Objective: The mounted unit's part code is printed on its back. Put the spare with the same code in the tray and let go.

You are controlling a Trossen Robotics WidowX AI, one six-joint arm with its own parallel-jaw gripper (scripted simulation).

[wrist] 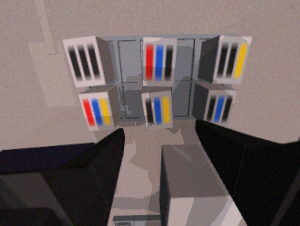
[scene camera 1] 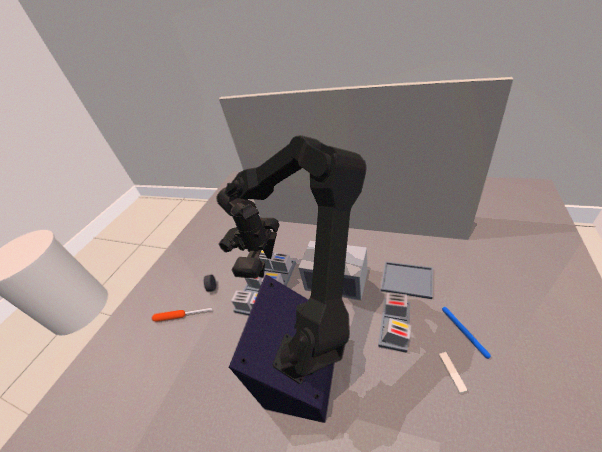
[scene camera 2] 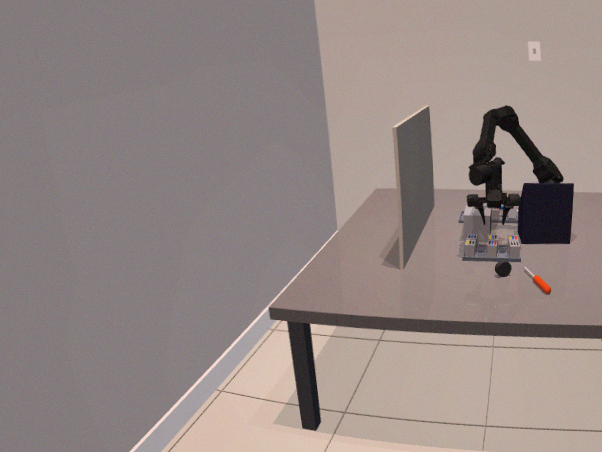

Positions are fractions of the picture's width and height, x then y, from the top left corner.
Scene:
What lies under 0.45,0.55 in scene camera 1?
My gripper.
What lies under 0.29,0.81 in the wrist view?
My gripper.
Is my gripper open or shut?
Open.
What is my gripper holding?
Nothing.

